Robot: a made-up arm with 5 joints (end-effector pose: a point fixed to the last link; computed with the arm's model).
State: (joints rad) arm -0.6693 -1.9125 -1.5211 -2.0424 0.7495
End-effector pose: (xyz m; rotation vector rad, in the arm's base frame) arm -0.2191 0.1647 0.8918 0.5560 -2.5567 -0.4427
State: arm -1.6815 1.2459 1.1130 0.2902 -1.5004
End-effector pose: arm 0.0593 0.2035 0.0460 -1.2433 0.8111 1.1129
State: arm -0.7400 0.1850 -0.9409 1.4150 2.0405
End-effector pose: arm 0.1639 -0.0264 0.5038 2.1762 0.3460 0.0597
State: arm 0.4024 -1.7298 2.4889 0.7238 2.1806
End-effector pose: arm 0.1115 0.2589 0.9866 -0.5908 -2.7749 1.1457
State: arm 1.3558 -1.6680 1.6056 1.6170 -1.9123
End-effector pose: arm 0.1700 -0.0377 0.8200 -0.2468 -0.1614 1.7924
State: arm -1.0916 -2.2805 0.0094 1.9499 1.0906
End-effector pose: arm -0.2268 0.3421 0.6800 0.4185 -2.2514 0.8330
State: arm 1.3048 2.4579 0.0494 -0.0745 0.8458
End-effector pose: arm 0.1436 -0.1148 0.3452 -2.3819 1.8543 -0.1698
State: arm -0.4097 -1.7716 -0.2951 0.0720 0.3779
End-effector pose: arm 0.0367 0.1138 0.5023 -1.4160 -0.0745 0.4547
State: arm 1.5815 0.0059 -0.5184 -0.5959 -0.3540
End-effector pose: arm -0.0659 0.0455 0.4049 -0.3462 0.0769 -0.4633
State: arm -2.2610 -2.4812 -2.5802 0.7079 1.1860
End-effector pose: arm -0.1900 -0.4484 0.6293 -2.1746 0.0200 0.8602
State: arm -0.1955 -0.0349 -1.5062 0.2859 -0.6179
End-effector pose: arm -0.0830 -0.1749 0.4147 -0.5428 -0.4191 1.3753
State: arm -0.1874 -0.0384 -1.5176 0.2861 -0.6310
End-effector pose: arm -0.0846 -0.1764 0.4157 -0.5561 -0.4273 1.3773
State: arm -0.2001 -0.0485 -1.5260 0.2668 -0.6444
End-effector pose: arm -0.0839 -0.1805 0.4183 -0.5698 -0.4441 1.4166
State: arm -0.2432 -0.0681 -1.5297 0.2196 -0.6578
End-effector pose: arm -0.0792 -0.1883 0.4233 -0.5826 -0.4739 1.5096
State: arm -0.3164 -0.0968 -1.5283 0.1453 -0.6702
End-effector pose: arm -0.0695 -0.1994 0.4306 -0.5918 -0.5162 1.6550
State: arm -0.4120 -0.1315 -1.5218 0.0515 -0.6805
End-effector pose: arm -0.0544 -0.2120 0.4396 -0.5945 -0.5667 1.8374
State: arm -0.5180 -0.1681 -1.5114 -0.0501 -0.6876
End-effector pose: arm -0.0351 -0.2238 0.4494 -0.5899 -0.6185 2.0345
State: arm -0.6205 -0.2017 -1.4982 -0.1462 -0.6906
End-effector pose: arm -0.0143 -0.2327 0.4587 -0.5793 -0.6640 2.2202
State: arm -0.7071 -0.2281 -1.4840 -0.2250 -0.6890
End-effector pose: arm 0.0046 -0.2378 0.4662 -0.5660 -0.6968 2.3720
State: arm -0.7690 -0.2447 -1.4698 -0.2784 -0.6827
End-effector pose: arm 0.0184 -0.2396 0.4707 -0.5538 -0.7132 2.4741
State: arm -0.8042 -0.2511 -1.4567 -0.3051 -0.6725
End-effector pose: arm 0.0258 -0.2393 0.4721 -0.5445 -0.7141 2.5242
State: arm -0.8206 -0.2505 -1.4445 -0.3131 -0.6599
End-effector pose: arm 0.0287 -0.2381 0.4714 -0.5374 -0.7046 2.5378
